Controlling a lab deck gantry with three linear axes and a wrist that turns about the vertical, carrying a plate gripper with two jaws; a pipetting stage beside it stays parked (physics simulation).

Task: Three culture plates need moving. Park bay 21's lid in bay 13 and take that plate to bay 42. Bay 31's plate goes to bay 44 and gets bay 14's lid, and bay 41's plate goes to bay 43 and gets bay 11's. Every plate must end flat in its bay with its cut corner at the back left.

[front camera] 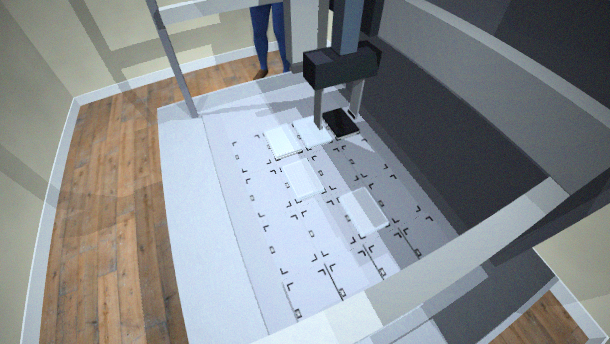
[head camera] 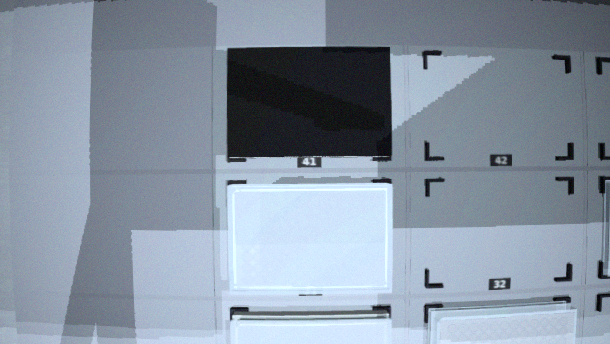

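Pixels of known places: gripper, between the fingertips: (front camera: 335,120); robot's base, origin of its link: (front camera: 233,143).
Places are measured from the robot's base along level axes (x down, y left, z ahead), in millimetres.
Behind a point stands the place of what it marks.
My gripper (front camera: 336,121) {y 265, x -157, z 190 mm} is open and empty, its two jaws hanging down at bay 41, one toward each long side of the black plate (front camera: 341,123) {y 364, x -16, z 77 mm} (head camera: 309,102) {y 363, x -17, z 64 mm}. That plate lies flat in bay 41; the jaws do not show in the head view. Bay 31's pale plate (front camera: 312,132) {y 254, x -16, z 77 mm} (head camera: 310,237) {y 259, x -17, z 64 mm} lies in front of it. Bay 21's plate (front camera: 281,141) {y 145, x -17, z 74 mm} (head camera: 310,331) {y 184, x -17, z 64 mm} has a pale lid on top and is cut off by the head view's lower edge. Bay 42 (head camera: 500,160) {y 318, x 0, z 227 mm} holds no plate. I cannot make out the cut corners.
A clear, pale plate or lid (front camera: 302,178) {y 149, x -15, z 233 mm} (head camera: 502,327) {y 180, x -14, z 222 mm} lies at bay 22. Another (front camera: 363,211) {y 253, x -14, z 398 mm} lies at bay 33, its edge showing at the head view's right. A light frame beam (front camera: 470,245) {y 149, x -400, z 618 mm} crosses the front, and a slim post (front camera: 176,62) {y -95, x -222, z -208 mm} stands at the left.
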